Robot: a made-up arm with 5 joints. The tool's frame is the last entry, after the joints.
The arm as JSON. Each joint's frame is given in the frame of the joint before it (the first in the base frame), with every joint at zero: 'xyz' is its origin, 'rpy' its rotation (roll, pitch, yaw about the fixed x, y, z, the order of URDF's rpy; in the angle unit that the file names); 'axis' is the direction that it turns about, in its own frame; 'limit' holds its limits. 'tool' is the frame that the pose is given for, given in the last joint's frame.
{
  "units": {
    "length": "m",
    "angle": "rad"
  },
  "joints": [
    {
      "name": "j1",
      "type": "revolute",
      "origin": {
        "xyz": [
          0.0,
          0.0,
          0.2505
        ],
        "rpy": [
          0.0,
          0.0,
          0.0
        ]
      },
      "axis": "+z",
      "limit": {
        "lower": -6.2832,
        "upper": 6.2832
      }
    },
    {
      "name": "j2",
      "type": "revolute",
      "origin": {
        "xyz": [
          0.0,
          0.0,
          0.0
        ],
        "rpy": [
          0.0,
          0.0,
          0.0
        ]
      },
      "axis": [
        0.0,
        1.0,
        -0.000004
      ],
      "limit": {
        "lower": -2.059,
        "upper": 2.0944
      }
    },
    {
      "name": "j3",
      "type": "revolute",
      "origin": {
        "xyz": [
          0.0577,
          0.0,
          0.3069
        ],
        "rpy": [
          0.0,
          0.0,
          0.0
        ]
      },
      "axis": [
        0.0,
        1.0,
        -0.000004
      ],
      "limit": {
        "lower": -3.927,
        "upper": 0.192
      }
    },
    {
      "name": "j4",
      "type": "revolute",
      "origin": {
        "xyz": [
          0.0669,
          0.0,
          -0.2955
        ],
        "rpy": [
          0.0,
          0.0,
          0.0
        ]
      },
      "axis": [
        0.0,
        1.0,
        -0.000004
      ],
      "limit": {
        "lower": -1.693,
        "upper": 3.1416
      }
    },
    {
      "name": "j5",
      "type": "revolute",
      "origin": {
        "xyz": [
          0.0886,
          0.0,
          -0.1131
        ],
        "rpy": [
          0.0,
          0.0,
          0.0
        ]
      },
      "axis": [
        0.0,
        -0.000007,
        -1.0
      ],
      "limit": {
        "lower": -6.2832,
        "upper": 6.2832
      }
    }
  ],
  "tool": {
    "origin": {
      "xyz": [
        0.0,
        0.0,
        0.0
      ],
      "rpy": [
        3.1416,
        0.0,
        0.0
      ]
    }
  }
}
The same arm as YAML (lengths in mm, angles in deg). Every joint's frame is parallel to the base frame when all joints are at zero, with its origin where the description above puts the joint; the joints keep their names.
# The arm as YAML. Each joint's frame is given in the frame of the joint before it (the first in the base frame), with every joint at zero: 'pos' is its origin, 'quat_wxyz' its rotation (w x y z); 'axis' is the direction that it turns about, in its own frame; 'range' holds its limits. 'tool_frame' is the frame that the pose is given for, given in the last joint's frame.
length_unit: mm
angle_unit: deg
joints:
  - joint: j1
    pos: [0.0, 0.0, 250.5]
    quat_wxyz: [1.0, 0.0, 0.0, 0.0]
    axis: [0.0, 0.0, 1.0]
    range: [-360.0, 360.0]
  - joint: j2
    pos: [0.0, 0.0, 0.0]
    quat_wxyz: [1.0, 0.0, 0.0, 0.0]
    axis: [0.0, 1.0, 0.0]
    range: [-117.97, 120.0]
  - joint: j3
    pos: [57.7, 0.0, 306.9]
    quat_wxyz: [1.0, 0.0, 0.0, 0.0]
    axis: [0.0, 1.0, 0.0]
    range: [-225.0, 11.0]
  - joint: j4
    pos: [66.9, 0.0, -295.5]
    quat_wxyz: [1.0, 0.0, 0.0, 0.0]
    axis: [0.0, 1.0, 0.0]
    range: [-97.0, 180.0]
  - joint: j5
    pos: [88.6, 0.0, -113.1]
    quat_wxyz: [1.0, 0.0, 0.0, 0.0]
    axis: [0.0, 0.0, -1.0]
    range: [-360.0, 360.0]
tool_frame:
  pos: [0.0, 0.0, 0.0]
  quat_wxyz: [0.000004, -1.0, 0.0, 0.0]

